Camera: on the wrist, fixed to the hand. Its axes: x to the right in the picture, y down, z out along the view.
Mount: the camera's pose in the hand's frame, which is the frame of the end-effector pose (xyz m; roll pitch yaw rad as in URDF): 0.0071 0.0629 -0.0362 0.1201 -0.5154 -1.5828
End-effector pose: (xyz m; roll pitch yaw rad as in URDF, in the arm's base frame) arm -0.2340 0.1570 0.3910 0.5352 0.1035 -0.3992
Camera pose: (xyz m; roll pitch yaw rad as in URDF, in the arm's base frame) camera -0.1992 0.2211 0.3912 0.0105 0.0186 -1.9824
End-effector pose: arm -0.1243 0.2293 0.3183 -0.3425 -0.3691 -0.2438
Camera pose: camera -0.0872 0.2686 0.2694 0.6572 -0.7778 -2.2226
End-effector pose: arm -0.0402 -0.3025 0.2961 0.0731 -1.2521 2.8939
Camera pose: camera -0.0874 -0.3580 0.2930 1.3956 -0.1245 0.8974
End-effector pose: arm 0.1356 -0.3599 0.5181 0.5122 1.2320 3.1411
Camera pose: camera 0.1339 -0.4325 0.5112 -1.1178 -0.0109 1.5699
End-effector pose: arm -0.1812 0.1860 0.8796 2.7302 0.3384 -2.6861
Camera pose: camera -0.2236 0.2133 0.9323 -2.4869 0.8494 -0.6853
